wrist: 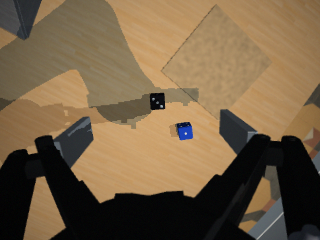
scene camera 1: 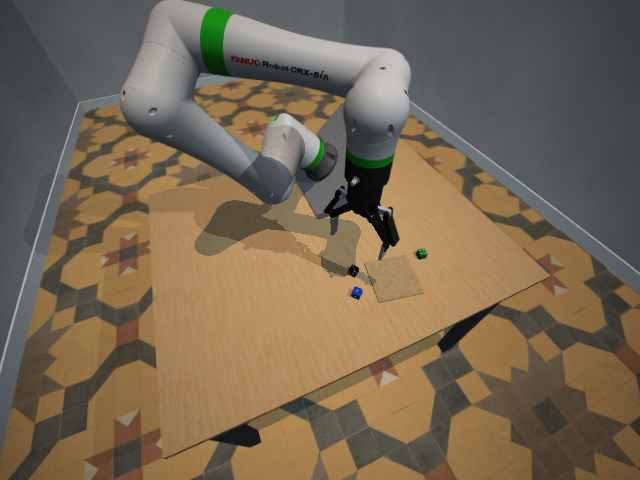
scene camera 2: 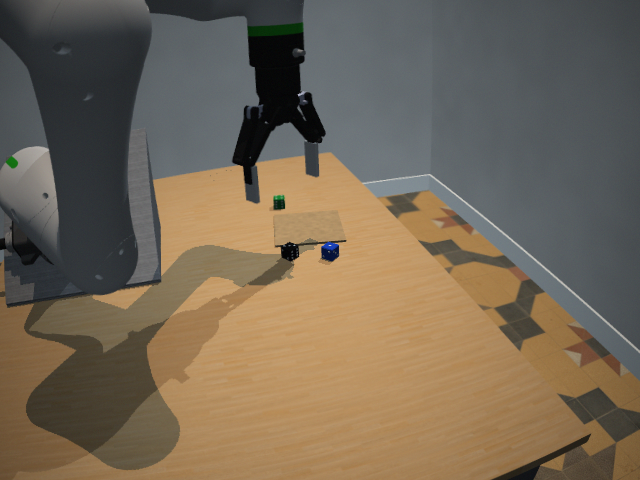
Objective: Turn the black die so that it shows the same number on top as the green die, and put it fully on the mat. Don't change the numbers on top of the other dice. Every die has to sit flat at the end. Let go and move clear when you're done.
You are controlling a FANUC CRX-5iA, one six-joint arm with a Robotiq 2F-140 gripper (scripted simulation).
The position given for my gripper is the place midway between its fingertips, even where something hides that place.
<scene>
I see my gripper (scene camera 2: 284, 187) and a tan mat (scene camera 1: 392, 278).
My gripper shows as well in the wrist view (wrist: 155, 124) and in scene camera 1 (scene camera 1: 357, 244).
</scene>
